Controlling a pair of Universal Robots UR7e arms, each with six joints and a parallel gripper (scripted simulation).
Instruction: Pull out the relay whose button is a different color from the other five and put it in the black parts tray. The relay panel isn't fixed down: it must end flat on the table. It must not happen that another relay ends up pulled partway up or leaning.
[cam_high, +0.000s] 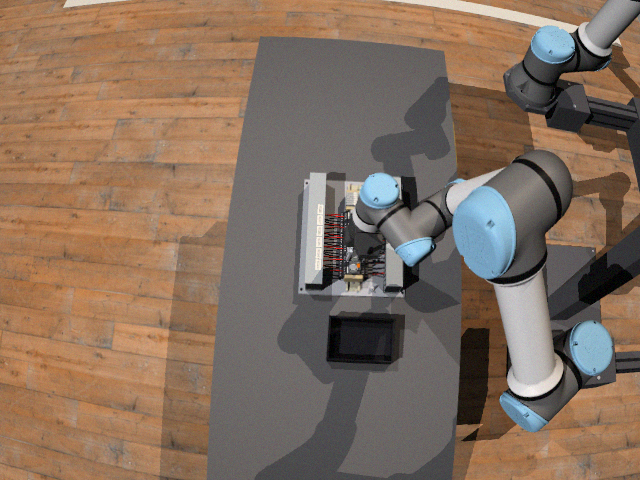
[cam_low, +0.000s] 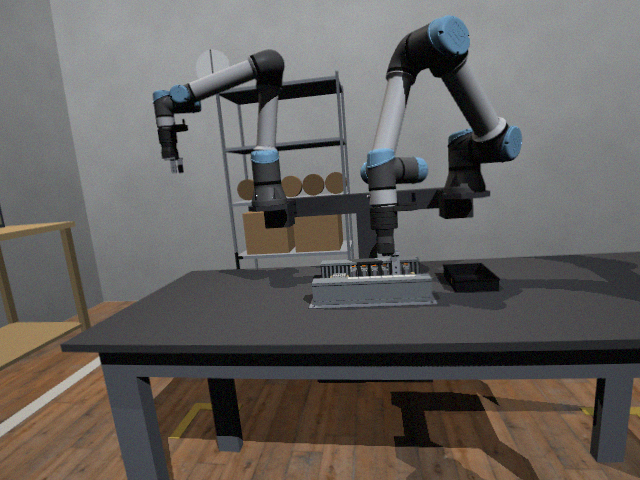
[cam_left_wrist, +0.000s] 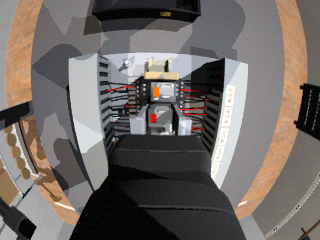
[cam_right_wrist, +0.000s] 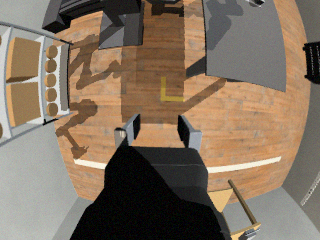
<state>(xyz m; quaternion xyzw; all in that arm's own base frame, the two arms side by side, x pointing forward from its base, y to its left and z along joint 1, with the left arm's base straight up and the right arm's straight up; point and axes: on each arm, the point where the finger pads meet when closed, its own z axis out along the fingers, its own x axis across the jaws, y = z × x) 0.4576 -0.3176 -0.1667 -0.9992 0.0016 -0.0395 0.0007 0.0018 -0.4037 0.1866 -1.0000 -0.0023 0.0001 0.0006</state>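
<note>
My left gripper is now 1 cm above the red-button relay. Round my left hand: relay panel: 7 cm to the right, 3 cm below, 1 cm ahead; then black parts tray: 21 cm to the left, 4 cm below, 3 cm behind; then orange-button relay: 3 cm to the left, 1 cm below.
</note>
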